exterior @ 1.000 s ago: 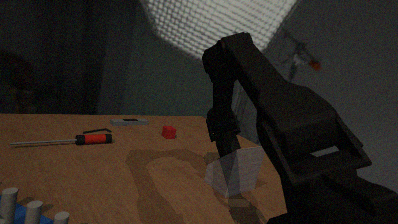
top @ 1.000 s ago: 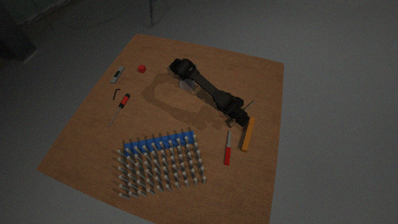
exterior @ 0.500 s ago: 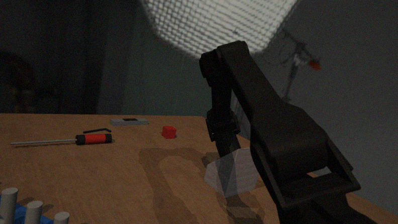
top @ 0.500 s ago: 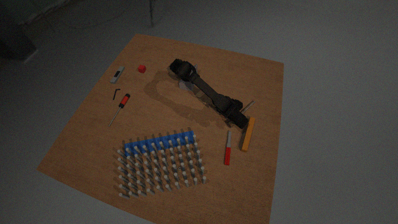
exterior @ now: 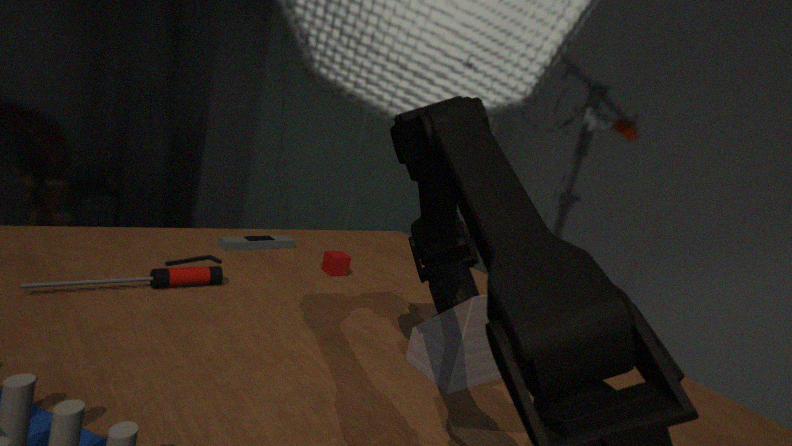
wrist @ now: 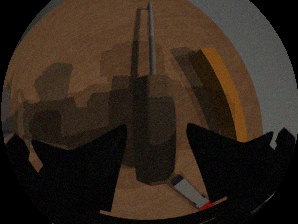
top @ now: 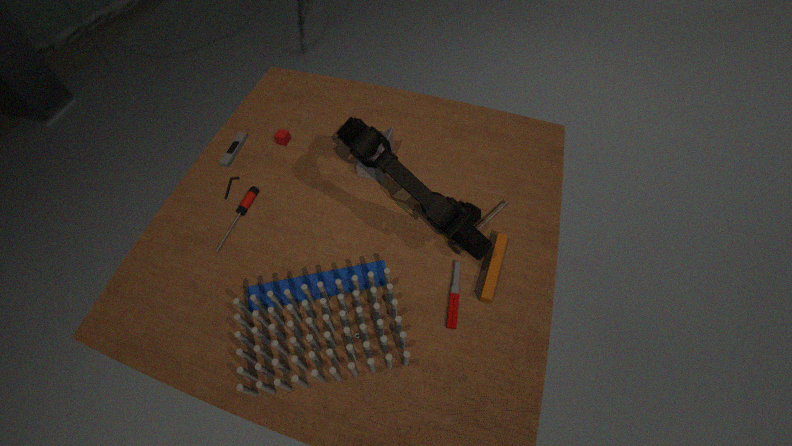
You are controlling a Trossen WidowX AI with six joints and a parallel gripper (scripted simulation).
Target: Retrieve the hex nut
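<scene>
Right now the orange bar is 6 cm ahead of my gripper tip and 9 cm to the left of it. From my gripper tip the other things lie so: blue taped strip (25 cm ahead, 38 cm to the right, 2 cm below); then red-and-grey tool (17 cm ahead, 1 cm below); then red cube (25 cm behind, 73 cm to the right).
</scene>
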